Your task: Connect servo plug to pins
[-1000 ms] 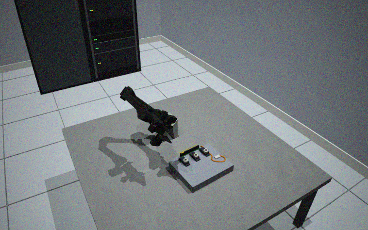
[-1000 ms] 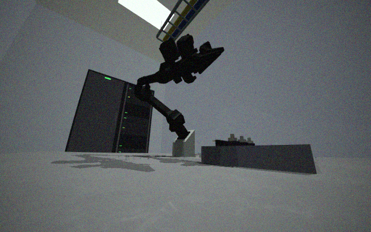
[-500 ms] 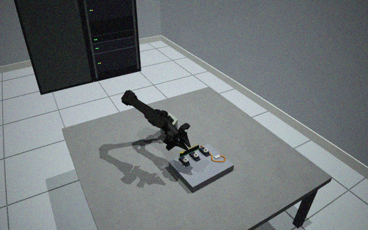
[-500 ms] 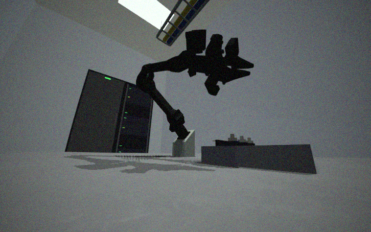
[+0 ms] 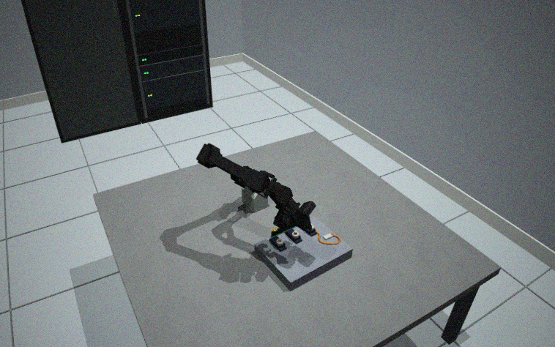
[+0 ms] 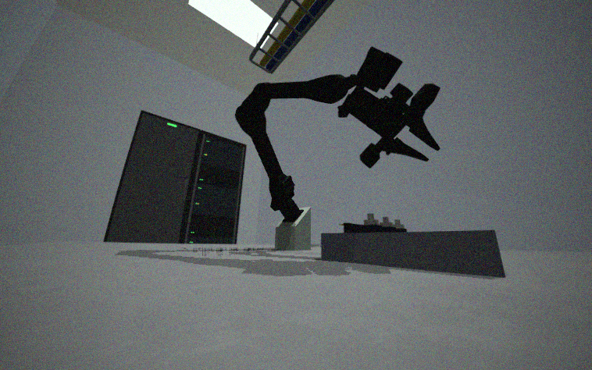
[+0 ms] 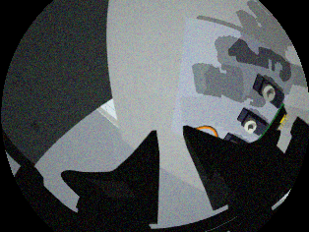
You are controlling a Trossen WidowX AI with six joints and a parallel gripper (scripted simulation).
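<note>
Now: gripper tip 18 cm past the pin header strip, 2 cm to the right of it and 13 cm above it. The rest, counted from my gripper tip: grey printed holder 2 cm behind, 3 cm to the left, 17 cm below.
</note>
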